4 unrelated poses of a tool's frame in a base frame.
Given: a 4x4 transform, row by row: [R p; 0 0 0 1], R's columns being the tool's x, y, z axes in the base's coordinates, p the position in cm. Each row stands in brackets.
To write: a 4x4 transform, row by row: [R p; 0 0 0 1], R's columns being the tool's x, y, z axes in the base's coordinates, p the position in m. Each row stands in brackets. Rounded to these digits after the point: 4 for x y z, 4 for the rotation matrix.
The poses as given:
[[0.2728, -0.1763, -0.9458, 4.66], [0.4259, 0.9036, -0.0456, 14.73], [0.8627, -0.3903, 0.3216, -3.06], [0, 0, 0, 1]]
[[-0.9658, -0.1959, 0.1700, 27.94], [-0.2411, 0.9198, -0.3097, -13.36], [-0.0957, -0.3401, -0.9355, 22.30], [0, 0, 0, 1]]
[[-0.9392, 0.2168, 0.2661, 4.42], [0.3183, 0.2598, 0.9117, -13.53], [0.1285, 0.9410, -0.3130, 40.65], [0, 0, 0, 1]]
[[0.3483, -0.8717, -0.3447, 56.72], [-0.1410, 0.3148, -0.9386, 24.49], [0.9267, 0.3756, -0.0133, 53.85], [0, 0, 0, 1]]
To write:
[[0.2728, -0.1763, -0.9458, 0.0466], [0.4259, 0.9036, -0.0456, 0.1473], [0.8627, -0.3903, 0.3216, -0.0306], [0, 0, 0, 1]]
[[-0.9658, -0.1959, 0.1700, 0.2794], [-0.2411, 0.9198, -0.3097, -0.1336], [-0.0957, -0.3401, -0.9355, 0.2230], [0, 0, 0, 1]]
[[-0.9392, 0.2168, 0.2661, 0.0442], [0.3183, 0.2598, 0.9117, -0.1353], [0.1285, 0.9410, -0.3130, 0.4065], [0, 0, 0, 1]]
[[0.3483, -0.8717, -0.3447, 0.5672], [-0.1410, 0.3148, -0.9386, 0.2449], [0.9267, 0.3756, -0.0133, 0.5385], [0, 0, 0, 1]]

